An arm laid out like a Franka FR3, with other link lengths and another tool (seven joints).
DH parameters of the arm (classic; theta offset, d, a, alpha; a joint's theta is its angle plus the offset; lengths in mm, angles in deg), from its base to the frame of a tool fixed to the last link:
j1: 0 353 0 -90
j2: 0 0 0 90
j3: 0 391.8 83.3 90
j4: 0 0 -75.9 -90
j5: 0 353.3 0 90
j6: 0 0 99.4 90
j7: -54.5 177 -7 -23.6
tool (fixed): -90 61.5 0 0
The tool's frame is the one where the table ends.
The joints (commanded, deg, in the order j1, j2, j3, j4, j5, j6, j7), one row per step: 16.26, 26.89, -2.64, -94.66, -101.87, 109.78, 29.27; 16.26, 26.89, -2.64, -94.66, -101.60, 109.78, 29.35; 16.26, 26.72, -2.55, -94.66, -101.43, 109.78, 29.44; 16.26, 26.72, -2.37, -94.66, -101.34, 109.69, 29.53; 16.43, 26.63, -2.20, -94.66, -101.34, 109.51, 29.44; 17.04, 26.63, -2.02, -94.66, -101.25, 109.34, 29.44; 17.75, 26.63, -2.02, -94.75, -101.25, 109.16, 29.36; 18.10, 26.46, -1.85, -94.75, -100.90, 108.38, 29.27; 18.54, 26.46, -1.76, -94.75, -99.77, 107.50, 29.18; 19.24, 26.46, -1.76, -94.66, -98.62, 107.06, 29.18; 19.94, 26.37, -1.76, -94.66, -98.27, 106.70, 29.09; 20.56, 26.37, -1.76, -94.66, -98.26, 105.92, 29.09; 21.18, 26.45, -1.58, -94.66, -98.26, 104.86, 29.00; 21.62, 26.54, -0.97, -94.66, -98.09, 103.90, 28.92; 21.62, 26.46, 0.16, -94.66, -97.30, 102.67, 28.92; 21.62, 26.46, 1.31, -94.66, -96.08, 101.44, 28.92
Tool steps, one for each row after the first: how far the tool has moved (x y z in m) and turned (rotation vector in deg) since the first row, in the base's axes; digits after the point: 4 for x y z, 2 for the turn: -0.0004, -0.0004, -0.0007, 0.27, -0.01, -0.14; -0.0011, 0.0002, 0.0010, 0.55, -0.20, -0.15; -0.0013, 0.0017, 0.0008, 0.72, -0.26, -0.11; -0.0019, 0.0053, 0.0021, 0.69, -0.31, 0.06; -0.0026, 0.0150, 0.0019, 0.76, -0.33, 0.64; -0.0036, 0.0241, 0.0015, 0.62, -0.23, 1.20; -0.0060, 0.0274, 0.0043, 0.63, -0.48, 0.87; -0.0093, 0.0297, 0.0030, 1.16, -0.43, 0.07; -0.0119, 0.0361, 0.0016, 1.94, -0.37, -0.20; -0.0139, 0.0438, 0.0026, 2.04, -0.40, 0.02; -0.0159, 0.0495, 0.0042, 1.71, -0.64, -0.02; -0.0183, 0.0563, 0.0051, 1.25, -0.80, -0.13; -0.0210, 0.0653, 0.0045, 1.15, -0.81, -0.05; -0.0254, 0.0720, 0.0041, 1.74, -0.84, -0.49; -0.0303, 0.0783, 0.0013, 2.65, -0.63, -1.15
